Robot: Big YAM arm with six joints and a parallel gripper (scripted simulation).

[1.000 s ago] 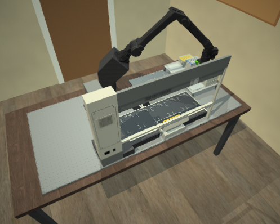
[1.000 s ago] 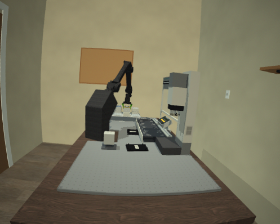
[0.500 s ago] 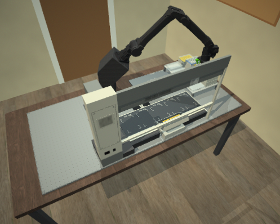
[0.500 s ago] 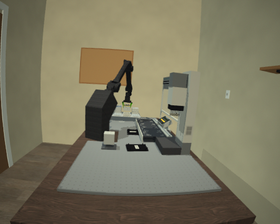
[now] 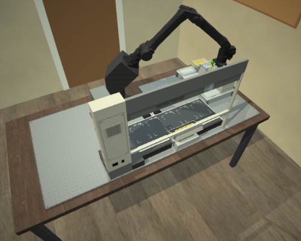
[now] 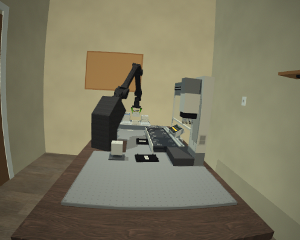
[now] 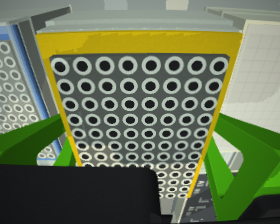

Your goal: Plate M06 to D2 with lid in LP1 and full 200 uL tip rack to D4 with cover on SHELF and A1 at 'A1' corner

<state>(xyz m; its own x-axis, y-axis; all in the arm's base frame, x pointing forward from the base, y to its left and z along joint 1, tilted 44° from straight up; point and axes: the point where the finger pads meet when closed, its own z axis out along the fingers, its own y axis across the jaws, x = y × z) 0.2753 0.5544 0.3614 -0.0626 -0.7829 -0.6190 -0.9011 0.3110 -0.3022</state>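
Now: the shelf unit 6 cm behind my hand, 6 cm to the right of it and 11 cm below it. Also, from my hand: yellow-framed tip rack (1 cm ahead, 1 cm to the right, 1 cm above); then cream item (1 cm behind, 13 cm to the right, 9 cm below); then shelf label (7 cm behind, 23 cm to the right, 16 cm below).
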